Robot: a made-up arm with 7 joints.
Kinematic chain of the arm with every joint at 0, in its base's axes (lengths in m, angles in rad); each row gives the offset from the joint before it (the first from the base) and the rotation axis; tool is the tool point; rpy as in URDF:
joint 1: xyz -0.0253 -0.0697 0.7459 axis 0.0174 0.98 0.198
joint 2: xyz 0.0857 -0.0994 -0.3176 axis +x
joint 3: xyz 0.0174 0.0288 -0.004 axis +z
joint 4: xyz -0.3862 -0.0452 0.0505 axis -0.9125 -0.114 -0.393
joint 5: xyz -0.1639 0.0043 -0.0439 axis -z
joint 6: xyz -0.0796 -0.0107 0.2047 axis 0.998 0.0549 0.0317
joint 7: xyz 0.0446 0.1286 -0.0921 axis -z
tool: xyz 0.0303 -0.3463 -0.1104 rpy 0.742 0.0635 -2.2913
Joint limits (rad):
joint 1: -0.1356..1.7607
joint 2: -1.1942..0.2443
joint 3: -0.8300..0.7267
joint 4: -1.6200..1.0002
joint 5: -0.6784..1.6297
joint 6: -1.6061..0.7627
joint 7: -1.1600..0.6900
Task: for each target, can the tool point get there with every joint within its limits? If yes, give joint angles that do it. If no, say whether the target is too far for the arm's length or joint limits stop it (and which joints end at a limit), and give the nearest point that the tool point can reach.
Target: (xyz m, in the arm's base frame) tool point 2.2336 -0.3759 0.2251
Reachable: no: too far | nearest point 0.5271 -0.3030 0.7016 | short by 1.773 m
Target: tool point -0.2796 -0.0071 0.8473
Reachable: yes | joints 0.2370 -0.2481 -0.0119 0.7835 -0.5006 -1.4107 -0.4032
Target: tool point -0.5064 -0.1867 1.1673
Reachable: yes | joints 0.8028 -0.8098 -0.1960 0.0496 1.1837 -1.0785 -0.6964
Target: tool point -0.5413 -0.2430 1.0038
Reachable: yes | joints 1.5765 -0.6405 -0.5555 -1.0386 0.6684 0.4699 -0.5888
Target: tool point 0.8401 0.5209 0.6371
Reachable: no: joint limits stop it (at a limit: joint 1, joint 2, joint 3, joint 5, joint 6) | nearest point 0.4542 -0.0127 0.8191 | short by 0.683 m
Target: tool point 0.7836 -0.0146 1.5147
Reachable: no: joint limits stop it (at a limit: joint 1, joint 2, joint 7) | nearest point 0.3936 -0.0935 1.2280 | short by 0.490 m
